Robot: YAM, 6 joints.
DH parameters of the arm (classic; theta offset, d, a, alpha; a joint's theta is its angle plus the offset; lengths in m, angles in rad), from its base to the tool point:
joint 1: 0 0.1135 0.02 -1.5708
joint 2: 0 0 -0.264 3.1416
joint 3: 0.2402 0 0.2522 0
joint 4: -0.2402 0 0.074 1.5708
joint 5: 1.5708 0 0 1.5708
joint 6: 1.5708 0.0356 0 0
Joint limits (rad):
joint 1: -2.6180..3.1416
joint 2: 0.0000..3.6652
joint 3: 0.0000..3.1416
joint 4: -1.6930..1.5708
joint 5: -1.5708..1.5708
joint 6: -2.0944..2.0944
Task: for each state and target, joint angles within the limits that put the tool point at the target. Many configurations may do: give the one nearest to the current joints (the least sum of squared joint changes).
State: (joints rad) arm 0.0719 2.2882 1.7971 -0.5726 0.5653 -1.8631
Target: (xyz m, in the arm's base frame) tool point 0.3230 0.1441 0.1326
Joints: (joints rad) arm 0.4711 2.0089 1.2934 -0.8843 0.5366 -1.8631
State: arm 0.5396 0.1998 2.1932 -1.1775 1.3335 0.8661
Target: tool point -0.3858 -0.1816 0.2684
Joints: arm 0.3580 0.0000 2.5202 -1.6653 1.3747 0.8661
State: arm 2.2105 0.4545 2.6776 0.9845 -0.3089 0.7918
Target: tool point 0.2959 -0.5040 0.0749
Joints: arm 2.1191 0.0257 2.8622 0.9124 -0.2905 0.7918
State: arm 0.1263 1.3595 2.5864 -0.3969 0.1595 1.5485
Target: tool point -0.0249 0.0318 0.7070
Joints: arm -0.5405 1.2394 2.6657 -0.3685 -0.4180 1.5485
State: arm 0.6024 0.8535 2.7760 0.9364 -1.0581 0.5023
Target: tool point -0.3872 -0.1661 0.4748
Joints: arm 0.4822 0.8402 2.9460 1.2108 -1.1436 0.5023
